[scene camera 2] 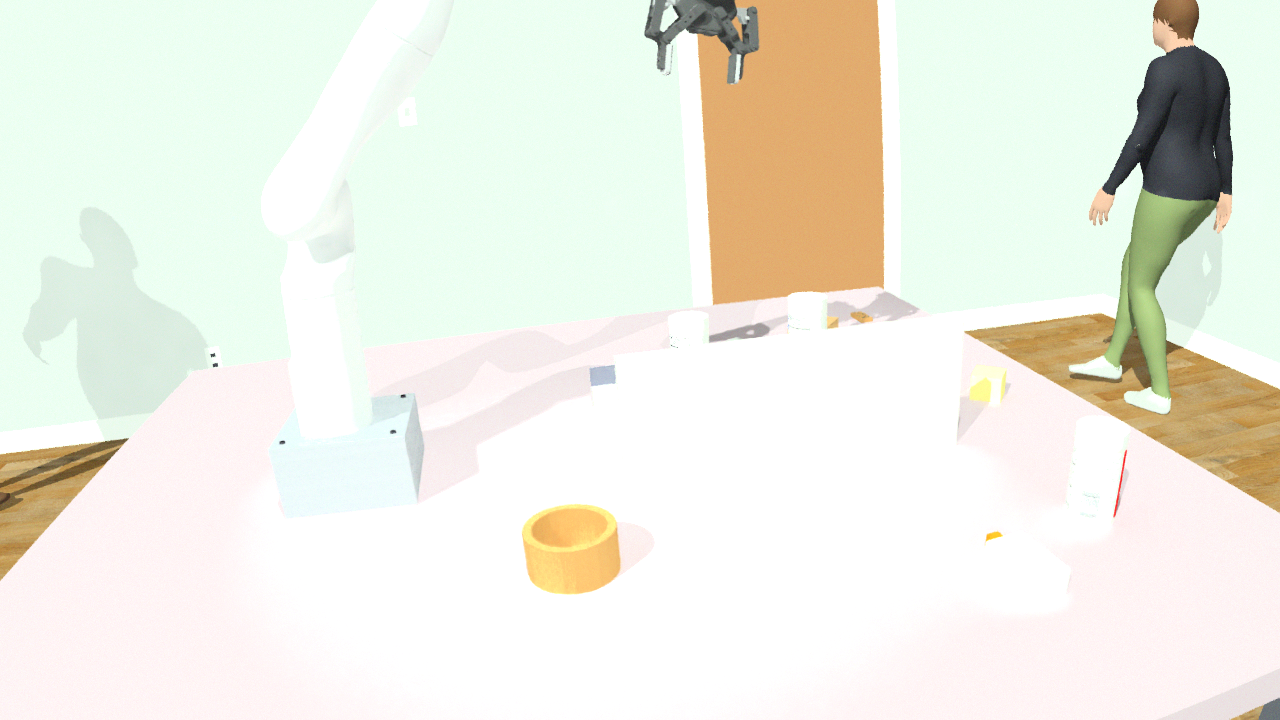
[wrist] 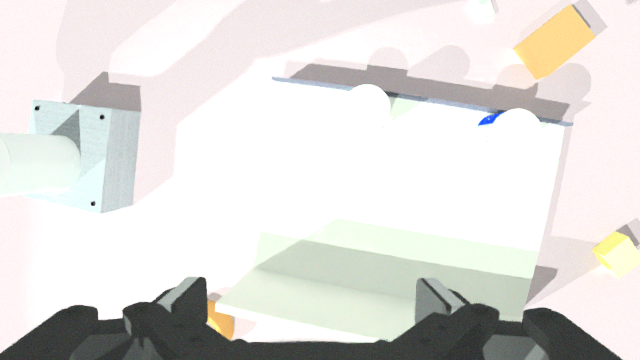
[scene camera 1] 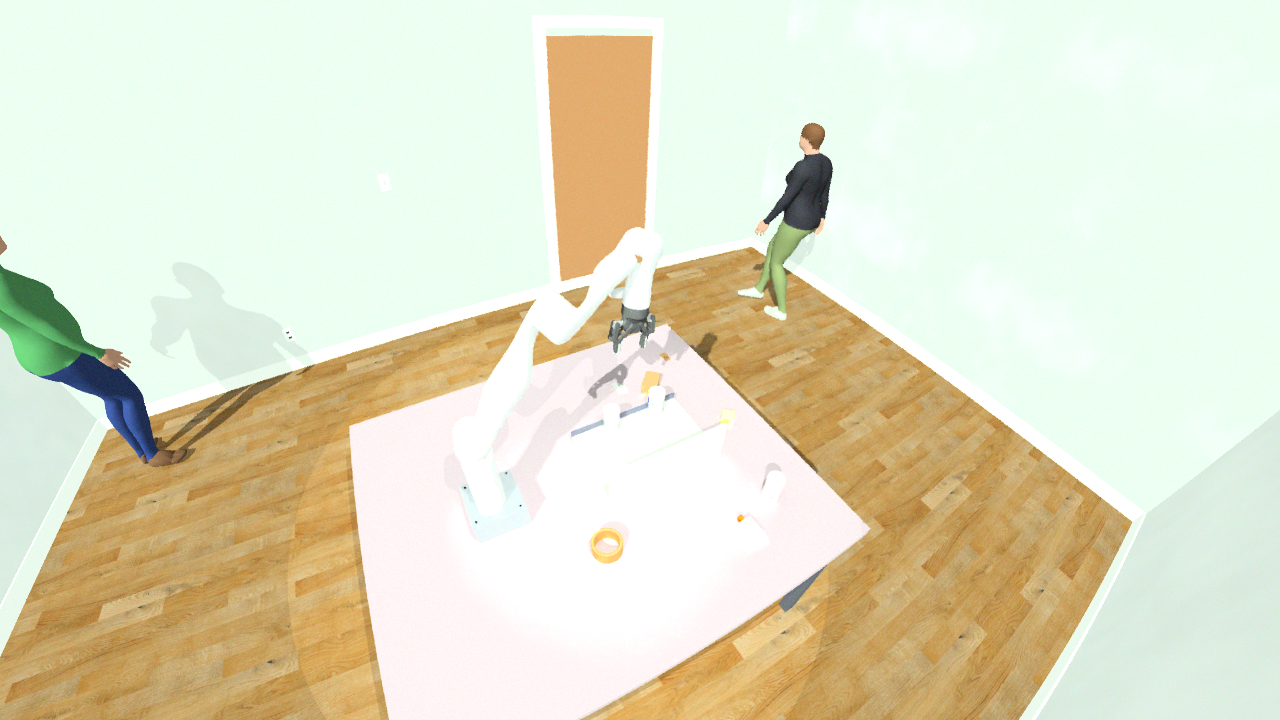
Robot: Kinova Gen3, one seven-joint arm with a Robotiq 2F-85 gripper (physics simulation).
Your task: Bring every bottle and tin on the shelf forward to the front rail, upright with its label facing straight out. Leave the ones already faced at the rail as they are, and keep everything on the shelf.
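Frame: origin at the arm's base, x left, y back, z up, level; centimetres.
Seen in the pictures: gripper, between the fingertips: (scene camera 2: 699,79) (wrist: 311,302) (scene camera 1: 629,350); arm's base, origin of its link: (scene camera 2: 338,423) (wrist: 59,163) (scene camera 1: 491,501).
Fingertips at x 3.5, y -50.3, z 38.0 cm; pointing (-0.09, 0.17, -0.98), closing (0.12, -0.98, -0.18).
Note:
Offsets run from my fingertips to a thing's top centre.
The white shelf has a grey-blue front rail {dx +13.4, dy -6.3, dz -41.1 cm} (scene camera 1: 635,411) (scene camera 2: 602,375) (wrist: 440,103) and a tall back panel (scene camera 2: 787,394). A white tin {dx +10.5, dy +0.8, dz -34.0 cm} (scene camera 1: 611,415) (scene camera 2: 688,331) (wrist: 369,105) stands upright near the rail's middle. A second white tin {dx +10.0, dy -17.7, dz -33.0 cm} (scene camera 1: 656,398) (scene camera 2: 806,315) (wrist: 517,127) stands upright at the rail toward its right end in the wrist view, with a blue label patch beside its top. The label directions cannot be read. Glare washes out the shelf floor. My gripper (scene camera 1: 631,347) (scene camera 2: 699,77) (wrist: 311,302) is open and empty, high above the table.
A white tin with a red strip {dx -40.7, dy -32.2, dz -36.2 cm} (scene camera 1: 773,485) (scene camera 2: 1095,467) stands on the table, off the shelf. Also there are an orange ring {dx -30.1, dy +24.0, dz -42.1 cm} (scene camera 1: 606,557) (scene camera 2: 572,564), an orange block {dx +24.9, dy -24.9, dz -42.1 cm} (scene camera 1: 650,382) (wrist: 555,42), a yellow cube {dx -5.1, dy -41.3, dz -43.3 cm} (scene camera 1: 727,416) (scene camera 2: 988,385) (wrist: 617,254) and a white box {dx -46.9, dy -17.8, dz -44.3 cm} (scene camera 2: 1029,573). Two people stand off the table.

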